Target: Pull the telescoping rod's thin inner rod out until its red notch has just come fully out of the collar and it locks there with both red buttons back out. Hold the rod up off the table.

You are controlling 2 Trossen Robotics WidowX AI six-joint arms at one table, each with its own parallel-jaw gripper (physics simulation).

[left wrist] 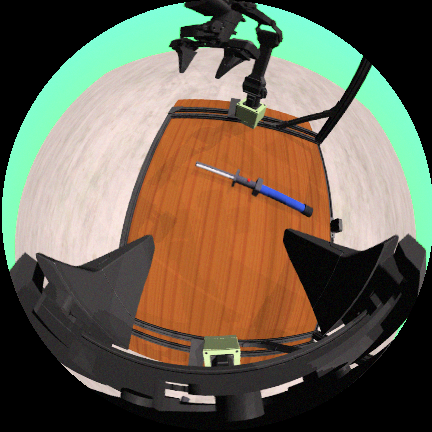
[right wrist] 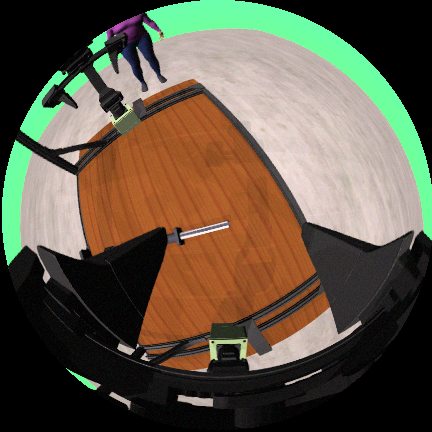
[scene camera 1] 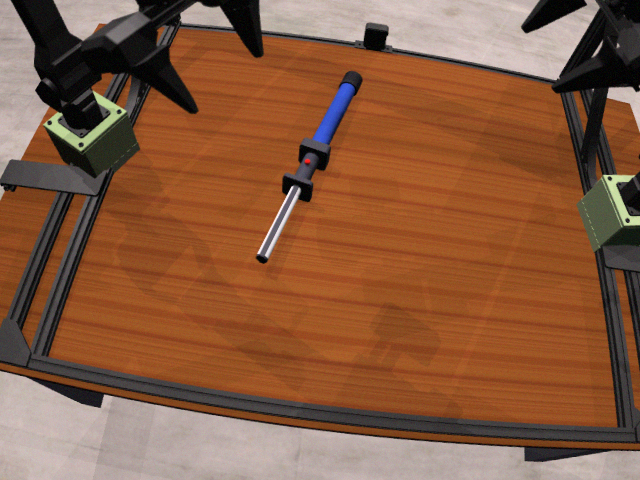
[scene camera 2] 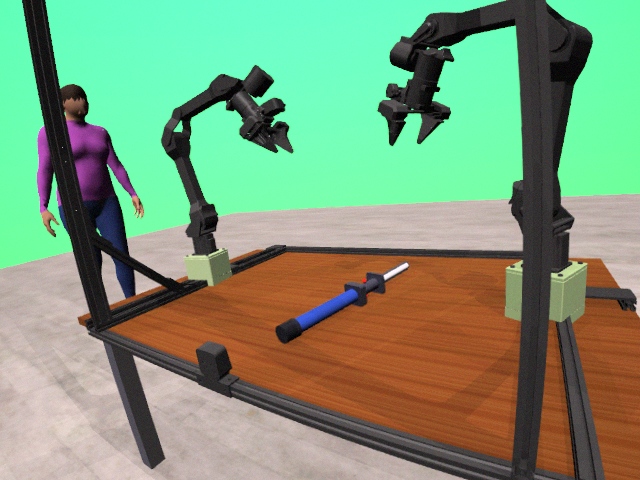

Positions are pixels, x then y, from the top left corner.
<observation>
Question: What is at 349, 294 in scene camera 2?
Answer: A telescoping rod.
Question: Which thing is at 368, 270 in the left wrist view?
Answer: My left gripper.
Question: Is my right gripper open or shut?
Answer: Open.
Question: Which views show my right gripper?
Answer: The left wrist view, the right wrist view, scene camera 1 and scene camera 2: all of them.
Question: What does my left gripper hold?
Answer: Nothing.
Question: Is my left gripper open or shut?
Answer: Open.
</observation>
